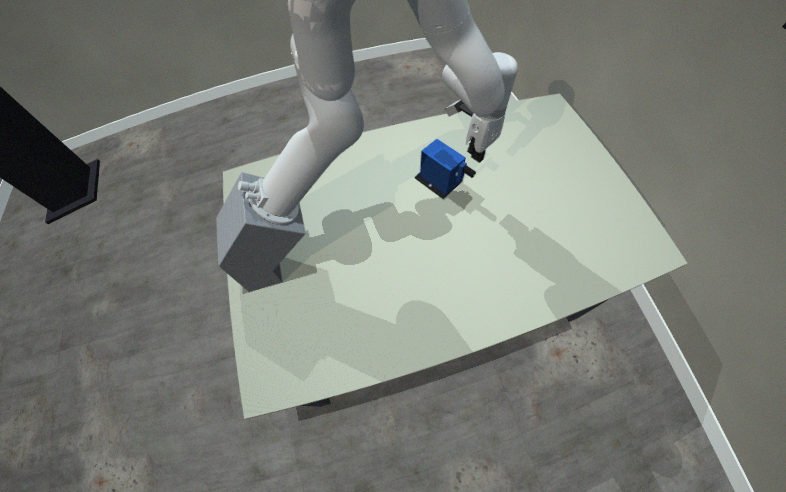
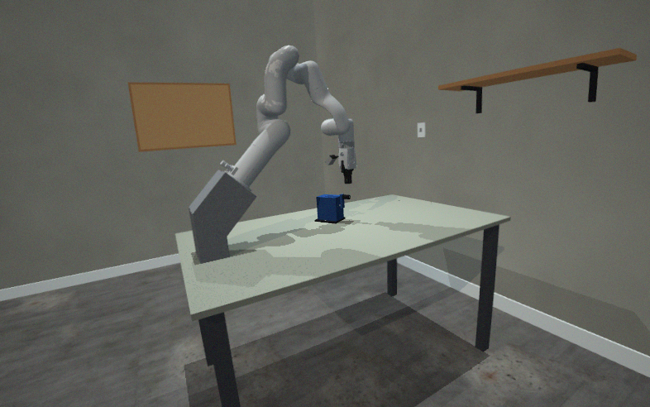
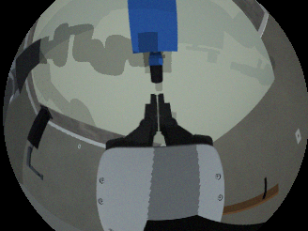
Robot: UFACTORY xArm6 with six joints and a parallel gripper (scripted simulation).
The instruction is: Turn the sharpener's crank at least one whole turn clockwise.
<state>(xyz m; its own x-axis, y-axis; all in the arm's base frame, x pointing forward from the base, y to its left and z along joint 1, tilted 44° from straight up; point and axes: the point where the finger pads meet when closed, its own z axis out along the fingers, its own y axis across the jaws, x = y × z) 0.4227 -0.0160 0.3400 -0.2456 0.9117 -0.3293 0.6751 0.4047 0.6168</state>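
Now: the crank knob 1 cm to the left of my hand and 9 cm below it.
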